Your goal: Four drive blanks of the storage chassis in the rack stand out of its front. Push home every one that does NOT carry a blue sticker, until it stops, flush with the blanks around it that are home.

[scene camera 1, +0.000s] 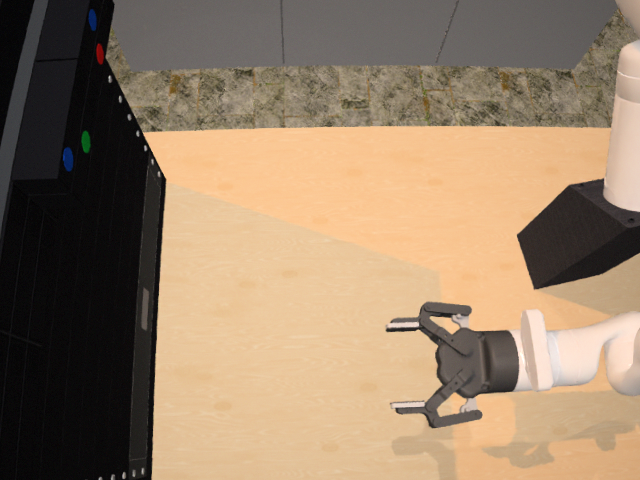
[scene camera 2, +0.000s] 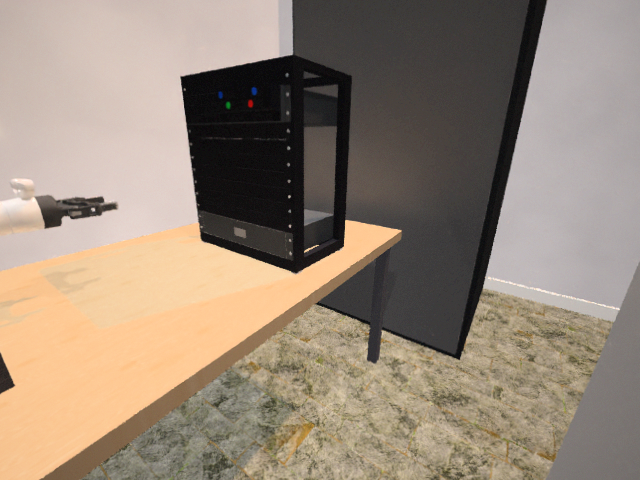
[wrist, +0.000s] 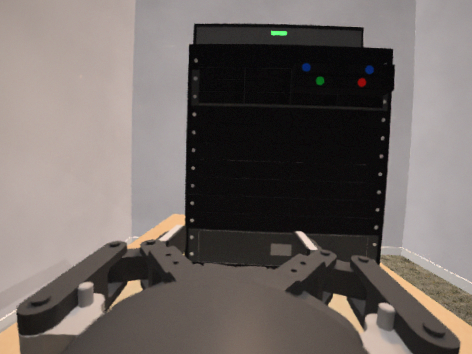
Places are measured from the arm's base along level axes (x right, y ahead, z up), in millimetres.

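Pixels of known places: gripper, fingertip midpoint: (scene camera 1: pixel 388 366) (scene camera 2: pixel 110 202) (wrist: pixel 238 240); arm's base, link origin: (scene camera 1: pixel 637 196).
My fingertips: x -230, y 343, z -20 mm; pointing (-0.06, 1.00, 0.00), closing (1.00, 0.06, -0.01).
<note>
Ahead of a thing's pixels: the offset from my fingertips to its middle. "spot": to the spot under its first point. Level surfaces: height alone.
The black rack (scene camera 1: pixel 159 217) (scene camera 2: pixel 297 180) (wrist: pixel 190 150) holds the storage chassis @(spot: dz +252, dx -82, dy +313 mm) (wrist: pixel 220 85) near its top. On the chassis's right side in the wrist view are two blue stickers (wrist: pixel 306 67) (wrist: pixel 369 69), with a green sticker @(dz +252, dx +142, dy +293 mm) (scene camera 1: pixel 85 141) (scene camera 2: pixel 227 104) (wrist: pixel 320 80) below the left one and a red sticker @(dz +252, dx +234, dy +299 mm) (scene camera 1: pixel 99 53) (scene camera 2: pixel 250 103) (wrist: pixel 362 82) below the right one. Dark blocks @(spot: dz +294, dx +139, dy +313 mm) (scene camera 1: pixel 43 118) stand out there in scene camera 1; black on black hides the separate blank edges. My gripper (scene camera 1: pixel 400 366) (scene camera 2: pixel 111 205) (wrist: pixel 238 240) is open and empty, well in front of the rack, above the table.
A grey panel @(dz -148, dx +83, dy +345 mm) (scene camera 1: pixel 142 361) (scene camera 2: pixel 263 240) (wrist: pixel 330 247) with a pale label sits at the rack's bottom. A grey unit (wrist: pixel 230 36) with a green light shows above the rack. A black block (scene camera 1: pixel 573 237) stands under the arm's base. A tall dark cabinet (scene camera 2: pixel 413 180) stands behind the table @(dz -240 mm) (scene camera 2: pixel 170 330).
</note>
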